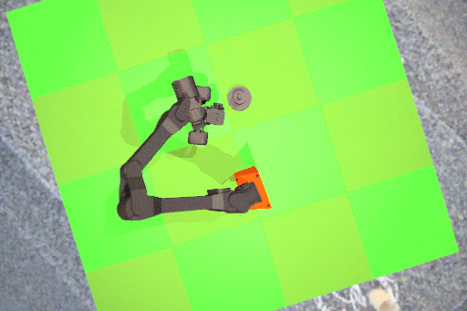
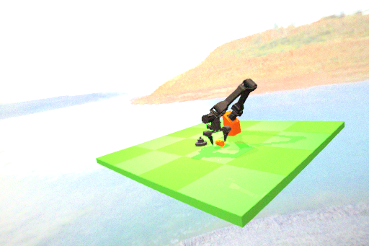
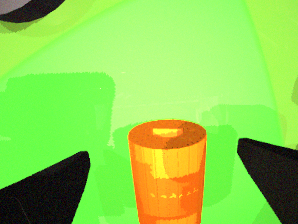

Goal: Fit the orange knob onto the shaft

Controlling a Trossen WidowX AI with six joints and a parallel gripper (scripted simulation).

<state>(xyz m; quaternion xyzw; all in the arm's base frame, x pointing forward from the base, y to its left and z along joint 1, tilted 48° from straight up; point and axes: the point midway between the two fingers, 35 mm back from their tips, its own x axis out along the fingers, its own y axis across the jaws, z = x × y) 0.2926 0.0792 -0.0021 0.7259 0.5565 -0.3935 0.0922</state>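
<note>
The orange knob lies 10 mm to the left of my gripper tip, 10 mm ahead of it and 10 mm above it. Round my gripper tip: round grey pedestal 140 mm to the right, 20 mm above, 10 mm ahead.
</note>
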